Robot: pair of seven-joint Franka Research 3 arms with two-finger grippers.
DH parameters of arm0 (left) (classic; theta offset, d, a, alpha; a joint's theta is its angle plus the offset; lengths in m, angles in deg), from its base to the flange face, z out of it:
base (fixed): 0 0 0 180
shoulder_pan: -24.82 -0.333 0 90
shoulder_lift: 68 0 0 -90
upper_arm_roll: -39.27 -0.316 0.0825 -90
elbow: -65.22 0 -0.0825 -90
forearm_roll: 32.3 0.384 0 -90
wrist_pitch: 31.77 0 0.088 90
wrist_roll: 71.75 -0.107 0 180
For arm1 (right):
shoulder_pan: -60.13 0.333 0 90
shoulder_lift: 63.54 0 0 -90
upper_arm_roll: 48.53 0.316 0.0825 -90
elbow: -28.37 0 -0.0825 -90
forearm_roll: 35.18 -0.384 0 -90
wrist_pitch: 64.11 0 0.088 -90
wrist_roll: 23.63 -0.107 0 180
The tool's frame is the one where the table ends.
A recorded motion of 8 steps. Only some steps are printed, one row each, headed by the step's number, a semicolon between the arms.
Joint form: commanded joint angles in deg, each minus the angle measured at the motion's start. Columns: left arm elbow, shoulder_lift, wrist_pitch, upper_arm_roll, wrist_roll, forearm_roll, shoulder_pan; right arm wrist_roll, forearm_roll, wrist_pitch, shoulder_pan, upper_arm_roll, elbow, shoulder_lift.
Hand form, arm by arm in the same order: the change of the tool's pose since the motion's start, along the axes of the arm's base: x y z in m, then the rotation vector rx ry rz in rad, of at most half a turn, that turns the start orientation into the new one. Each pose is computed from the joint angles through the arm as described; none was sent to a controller.
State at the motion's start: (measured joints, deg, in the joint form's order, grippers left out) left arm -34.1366 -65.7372 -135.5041 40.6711 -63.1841 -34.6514 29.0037; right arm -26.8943 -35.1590 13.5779 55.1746 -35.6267 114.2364 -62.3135
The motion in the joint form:
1: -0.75 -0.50 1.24 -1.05 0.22 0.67 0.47; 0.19 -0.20 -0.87 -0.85 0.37 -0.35 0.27
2: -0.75 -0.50 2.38 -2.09 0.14 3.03 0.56; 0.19 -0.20 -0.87 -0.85 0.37 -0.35 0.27
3: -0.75 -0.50 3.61 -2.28 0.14 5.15 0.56; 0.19 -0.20 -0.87 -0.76 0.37 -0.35 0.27
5: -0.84 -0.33 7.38 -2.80 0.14 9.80 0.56; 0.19 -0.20 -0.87 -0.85 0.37 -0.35 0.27
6: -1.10 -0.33 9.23 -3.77 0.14 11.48 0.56; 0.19 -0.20 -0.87 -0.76 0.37 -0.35 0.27
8: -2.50 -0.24 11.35 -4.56 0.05 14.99 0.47; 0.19 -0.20 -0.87 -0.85 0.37 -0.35 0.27
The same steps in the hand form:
1: -0.0048 0.0070 -0.0033 0.0143 0.0249 0.0108; -0.0027 -0.0040 0.0040 0.0020 0.0049 -0.0048
2: -0.0059 0.0201 -0.0051 0.0566 0.0413 0.0177; -0.0027 -0.0040 0.0040 0.0020 0.0049 -0.0048
3: -0.0078 0.0255 -0.0068 0.0947 0.0598 0.0143; -0.0028 -0.0031 0.0040 0.0020 0.0049 -0.0032
5: -0.0139 0.0391 -0.0139 0.1804 0.1239 0.0118; -0.0027 -0.0040 0.0040 0.0020 0.0049 -0.0048
6: -0.0177 0.0520 -0.0179 0.2117 0.1600 0.0259; -0.0028 -0.0031 0.0040 0.0020 0.0049 -0.0032
8: -0.0244 0.0674 -0.0314 0.2756 0.2204 0.0314; -0.0027 -0.0040 0.0040 0.0020 0.0049 -0.0048

